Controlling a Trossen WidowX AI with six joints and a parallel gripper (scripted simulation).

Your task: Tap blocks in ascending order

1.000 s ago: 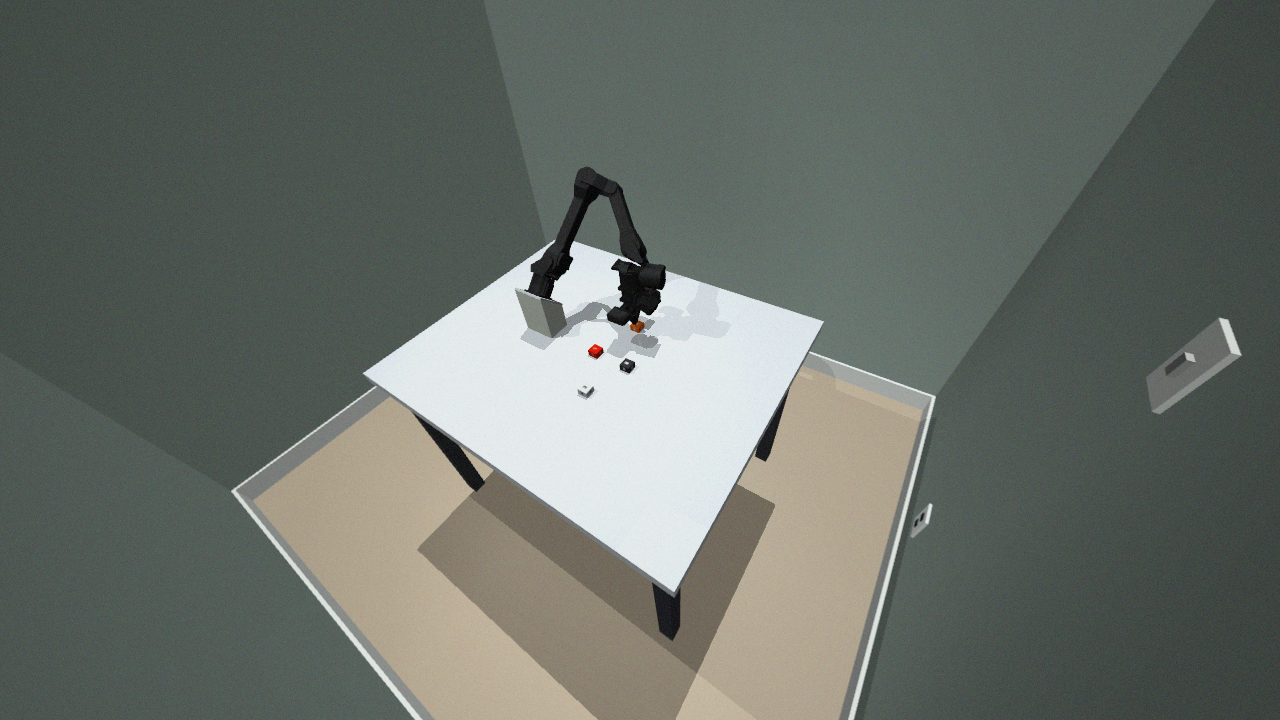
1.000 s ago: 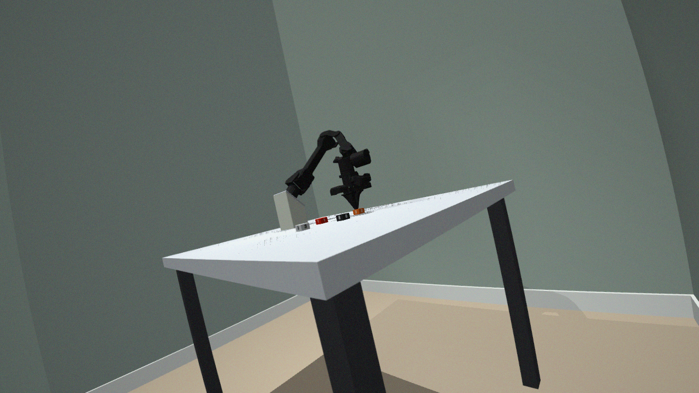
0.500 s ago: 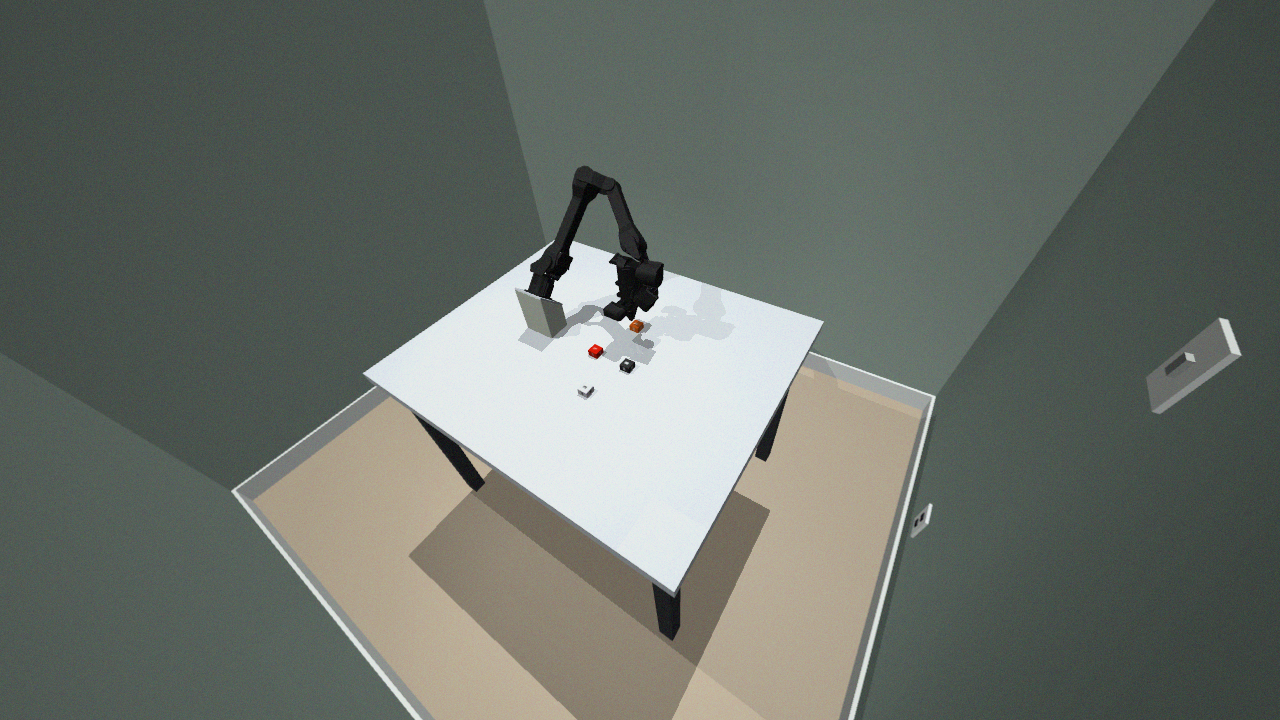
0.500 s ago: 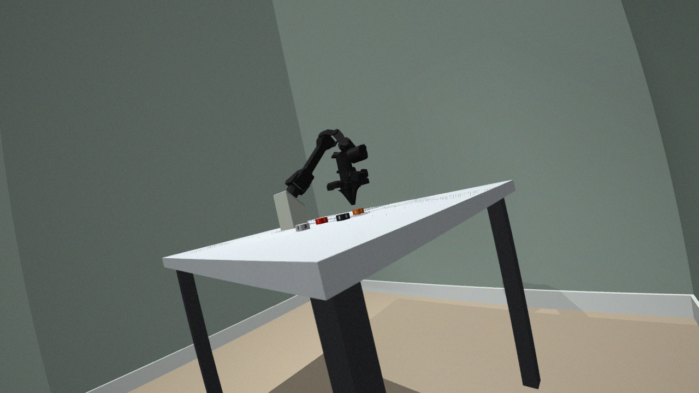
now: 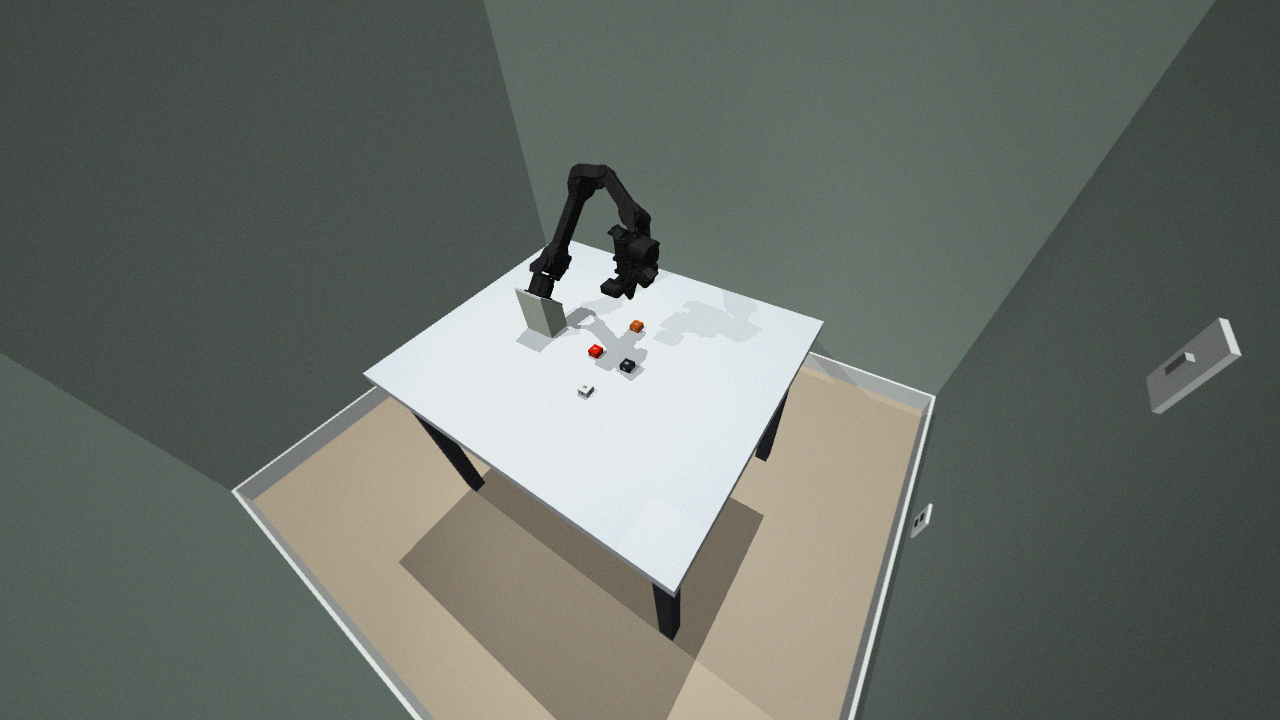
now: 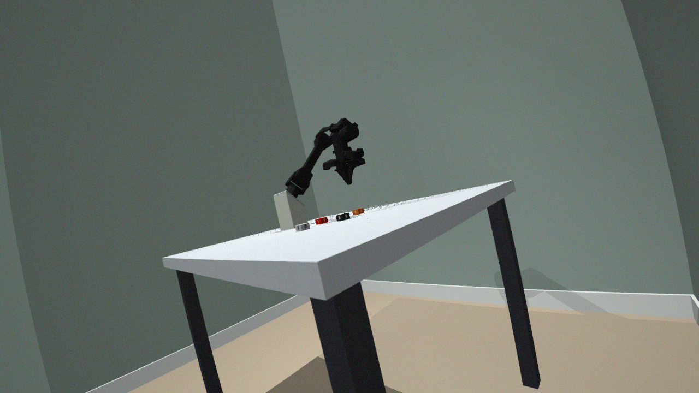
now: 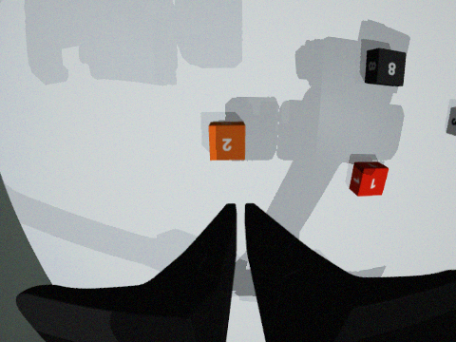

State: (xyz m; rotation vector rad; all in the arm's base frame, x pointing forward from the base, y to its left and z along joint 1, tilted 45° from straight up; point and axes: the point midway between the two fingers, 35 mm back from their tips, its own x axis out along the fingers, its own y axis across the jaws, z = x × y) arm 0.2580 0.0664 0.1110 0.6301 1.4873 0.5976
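Right now the white block marked 3 is 30 mm ahead of my gripper tip, 280 mm to the right of it and 110 mm below it. Round my gripper tip: orange block marked 2 (10 mm ahead, 10 mm to the left, 110 mm below); then black block marked 8 (80 mm ahead, 150 mm to the right, 110 mm below); then red block marked 1 (40 mm behind, 150 mm to the right, 110 mm below).
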